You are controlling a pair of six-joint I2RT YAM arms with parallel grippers.
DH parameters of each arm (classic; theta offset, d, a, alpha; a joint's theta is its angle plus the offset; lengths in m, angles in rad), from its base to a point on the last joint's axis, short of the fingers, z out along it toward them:
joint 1: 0 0.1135 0.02 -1.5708
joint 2: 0 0 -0.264 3.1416
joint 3: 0.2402 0 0.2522 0
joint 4: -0.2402 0 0.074 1.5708
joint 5: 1.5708 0 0 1.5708
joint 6: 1.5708 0.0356 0 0
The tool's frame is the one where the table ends.
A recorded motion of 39 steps. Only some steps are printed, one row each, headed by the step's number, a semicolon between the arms.
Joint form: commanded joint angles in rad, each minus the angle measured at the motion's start. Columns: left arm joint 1, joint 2, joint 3, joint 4, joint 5, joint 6; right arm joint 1, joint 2, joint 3, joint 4, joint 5, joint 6.
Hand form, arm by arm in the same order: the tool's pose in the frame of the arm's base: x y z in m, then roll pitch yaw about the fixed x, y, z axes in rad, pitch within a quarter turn. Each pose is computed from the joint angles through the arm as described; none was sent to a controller.
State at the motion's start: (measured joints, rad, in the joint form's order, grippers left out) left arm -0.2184 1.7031 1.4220 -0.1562 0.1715 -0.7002; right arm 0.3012 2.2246 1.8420 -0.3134 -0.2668 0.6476
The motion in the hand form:
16: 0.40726 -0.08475 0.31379 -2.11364 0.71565 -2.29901; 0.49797 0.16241 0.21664 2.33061 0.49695 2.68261
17: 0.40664 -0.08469 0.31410 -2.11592 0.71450 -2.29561; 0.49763 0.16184 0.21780 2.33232 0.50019 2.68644
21: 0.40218 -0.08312 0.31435 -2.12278 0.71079 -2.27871; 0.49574 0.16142 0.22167 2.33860 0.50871 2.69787
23: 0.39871 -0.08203 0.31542 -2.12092 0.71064 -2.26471; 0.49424 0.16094 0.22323 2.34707 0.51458 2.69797
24: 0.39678 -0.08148 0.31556 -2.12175 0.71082 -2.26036; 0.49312 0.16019 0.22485 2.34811 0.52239 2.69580
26: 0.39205 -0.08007 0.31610 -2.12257 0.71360 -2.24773; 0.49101 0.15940 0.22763 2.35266 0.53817 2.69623
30: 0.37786 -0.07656 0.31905 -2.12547 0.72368 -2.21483; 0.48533 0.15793 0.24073 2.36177 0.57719 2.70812
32: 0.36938 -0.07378 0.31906 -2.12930 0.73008 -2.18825; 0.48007 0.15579 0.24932 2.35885 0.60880 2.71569
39: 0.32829 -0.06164 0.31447 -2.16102 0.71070 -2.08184; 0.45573 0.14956 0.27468 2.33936 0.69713 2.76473
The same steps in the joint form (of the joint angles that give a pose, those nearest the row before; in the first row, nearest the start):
16: 0.0257 0.0349 0.0084 0.0588 -0.0256 -0.0153; -0.0066 0.0457 0.0678 -0.0148 -0.0421 0.0357
17: 0.0251 0.0326 0.0077 0.0555 -0.0305 -0.0176; -0.0075 0.0430 0.0679 -0.0179 -0.0430 0.0304
21: 0.0251 0.0152 -0.0094 0.0500 -0.0499 -0.0268; -0.0072 0.0327 0.0667 -0.0285 -0.0430 0.0170
23: 0.0251 0.0008 -0.0223 0.0504 -0.0613 -0.0327; -0.0067 0.0251 0.0611 -0.0325 -0.0335 0.0125
24: 0.0251 -0.0068 -0.0303 0.0504 -0.0660 -0.0342; -0.0070 0.0172 0.0532 -0.0283 -0.0279 0.0093
26: 0.0251 -0.0258 -0.0498 0.0519 -0.0791 -0.0369; -0.0066 0.0038 0.0405 -0.0226 -0.0176 -0.0002
30: 0.0236 -0.0825 -0.1004 0.0488 -0.1165 -0.0422; -0.0051 -0.0321 0.0293 -0.0316 -0.0020 -0.0297
32: 0.0237 -0.1162 -0.1353 0.0503 -0.1459 -0.0472; -0.0059 -0.0649 0.0044 -0.0201 0.0018 -0.0517
39: 0.0236 -0.2728 -0.2877 0.0151 -0.2583 -0.1080; -0.0052 -0.1909 -0.1077 0.0235 -0.0213 -0.1259

